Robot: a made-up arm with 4 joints. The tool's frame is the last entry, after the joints.
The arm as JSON. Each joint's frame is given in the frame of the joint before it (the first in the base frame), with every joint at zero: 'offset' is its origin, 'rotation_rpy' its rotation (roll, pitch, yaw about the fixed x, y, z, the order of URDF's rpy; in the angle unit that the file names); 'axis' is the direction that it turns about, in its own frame. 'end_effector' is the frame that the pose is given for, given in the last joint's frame.
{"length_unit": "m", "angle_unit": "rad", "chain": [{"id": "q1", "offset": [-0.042, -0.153, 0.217], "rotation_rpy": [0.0, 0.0, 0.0], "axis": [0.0, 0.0, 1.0]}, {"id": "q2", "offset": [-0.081, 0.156, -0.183], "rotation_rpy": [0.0, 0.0, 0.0], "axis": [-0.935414, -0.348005, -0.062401]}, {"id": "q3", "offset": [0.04, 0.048, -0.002], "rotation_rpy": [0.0, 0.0, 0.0], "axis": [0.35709, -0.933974, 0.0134]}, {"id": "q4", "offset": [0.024, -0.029, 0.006], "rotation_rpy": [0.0, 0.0, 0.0], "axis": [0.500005, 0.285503, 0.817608]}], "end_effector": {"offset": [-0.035, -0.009, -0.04], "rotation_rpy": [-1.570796, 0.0, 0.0]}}
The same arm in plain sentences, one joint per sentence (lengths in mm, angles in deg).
The arm has four revolute joints in a row. What follows holds with every joint at zero, and every direction is one of the base frame's. The first joint lies 42 mm along -x and 153 mm along -y and 217 mm along +z from the base frame's origin and rotates about +z. The second joint lies 81 mm along -x and 156 mm along +y and 183 mm along -z from the first joint and rotates about the direction (-0.935414, -0.348005, -0.062401). The third joint lies 40 mm along +x and 48 mm along +y and 2 mm along -z from the second joint and rotates about the direction (0.35709, -0.933974, 0.0134). The fourth joint lies 24 mm along +x and 29 mm along -y and 6 mm along +z from the third joint and rotates about the direction (0.500005, 0.285503, 0.817608). The tool frame, which is the frame that the pose is given for, lies 35 mm along -x and 9 mm along -y and 40 mm along -z from the fourth joint; its axes are the base frame's turned by roll -90, pitch 0 and yaw 0 deg (as in URDF: about the fixed x, then y, then z).
